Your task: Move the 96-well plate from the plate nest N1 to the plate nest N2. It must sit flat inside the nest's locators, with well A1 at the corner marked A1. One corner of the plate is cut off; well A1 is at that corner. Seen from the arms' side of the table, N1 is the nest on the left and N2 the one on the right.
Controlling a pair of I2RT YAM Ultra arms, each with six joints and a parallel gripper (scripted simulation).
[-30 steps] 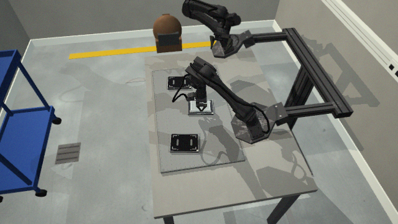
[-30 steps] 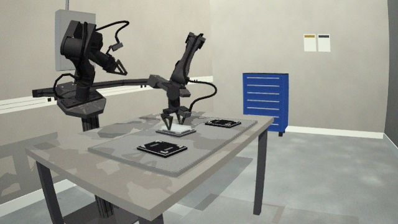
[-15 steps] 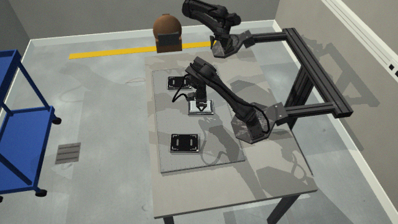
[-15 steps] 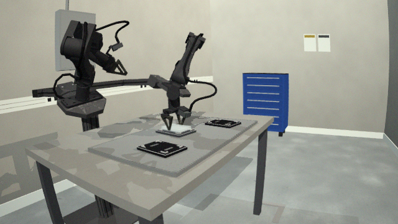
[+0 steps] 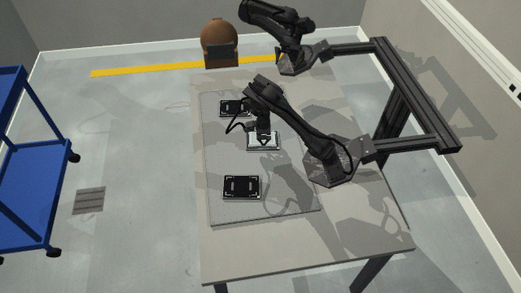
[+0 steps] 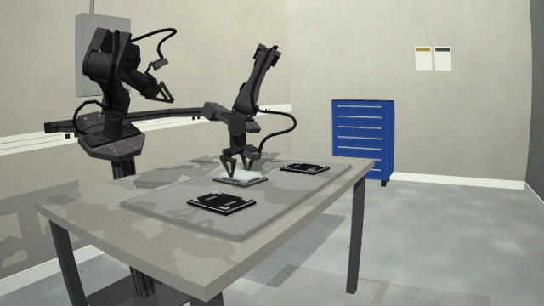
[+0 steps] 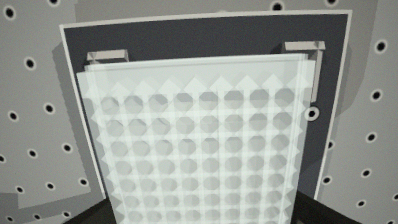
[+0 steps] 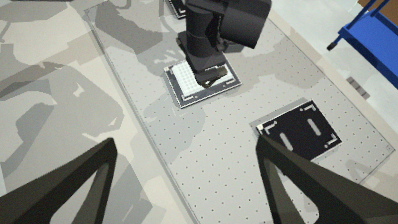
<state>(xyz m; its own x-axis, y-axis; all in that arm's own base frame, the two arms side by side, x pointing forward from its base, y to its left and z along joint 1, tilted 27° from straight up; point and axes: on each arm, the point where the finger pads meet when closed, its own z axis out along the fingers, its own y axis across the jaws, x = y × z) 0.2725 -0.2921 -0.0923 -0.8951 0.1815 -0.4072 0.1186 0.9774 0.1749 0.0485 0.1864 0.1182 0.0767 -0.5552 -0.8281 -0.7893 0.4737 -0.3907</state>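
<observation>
Right now my left hand is 10 mm short of the white 96-well plate and 10 mm above it.
</observation>
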